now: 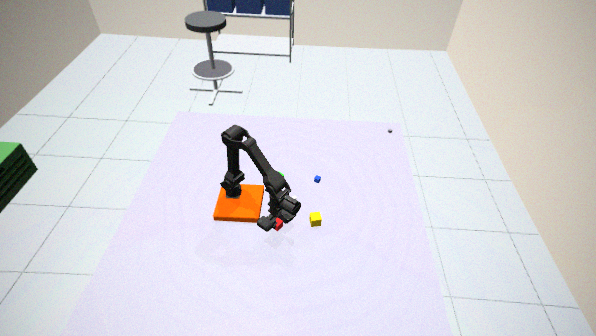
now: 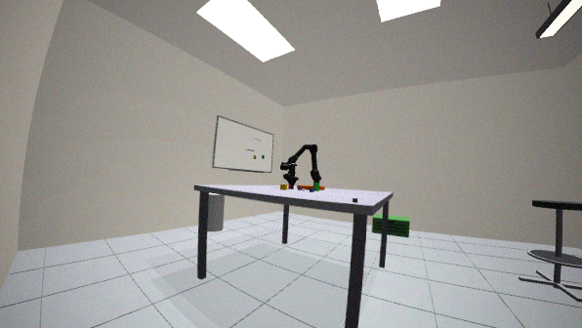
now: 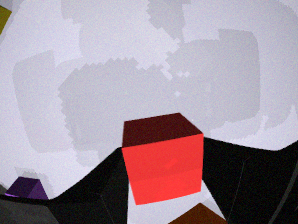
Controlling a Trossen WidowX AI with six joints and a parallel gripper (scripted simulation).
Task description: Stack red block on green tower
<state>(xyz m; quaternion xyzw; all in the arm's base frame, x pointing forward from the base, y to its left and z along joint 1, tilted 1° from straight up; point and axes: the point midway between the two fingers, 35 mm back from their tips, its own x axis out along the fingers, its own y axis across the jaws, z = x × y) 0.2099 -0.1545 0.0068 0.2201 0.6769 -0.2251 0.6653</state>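
My gripper tip is 40 mm short of the purple block and 110 mm to the right of it. Also, from my gripper tip: yellow block (160 mm ahead, 30 mm to the left, 10 mm above); then small white piece (70 mm ahead, 160 mm to the left); then red block (10 mm above).
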